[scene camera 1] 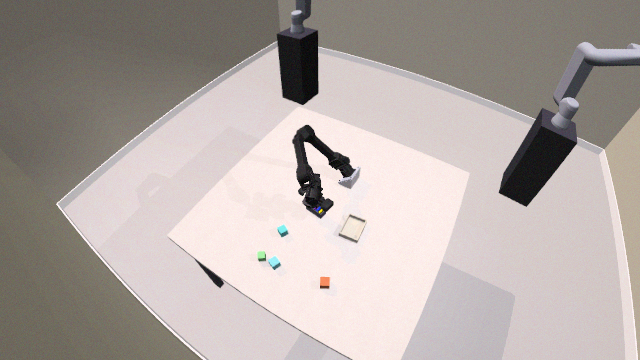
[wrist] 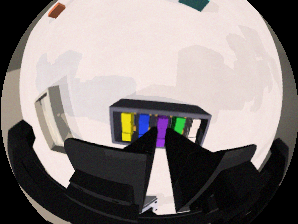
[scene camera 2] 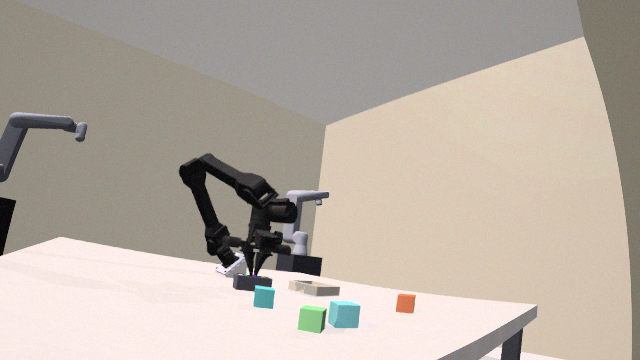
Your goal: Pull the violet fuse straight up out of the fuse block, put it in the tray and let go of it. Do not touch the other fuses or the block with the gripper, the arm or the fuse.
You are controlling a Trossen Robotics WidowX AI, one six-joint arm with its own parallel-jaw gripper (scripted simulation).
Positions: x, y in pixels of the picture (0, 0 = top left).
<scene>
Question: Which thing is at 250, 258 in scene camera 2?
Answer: My gripper.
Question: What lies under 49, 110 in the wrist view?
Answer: A beige tray.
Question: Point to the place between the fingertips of my gripper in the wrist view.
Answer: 160, 131
</scene>
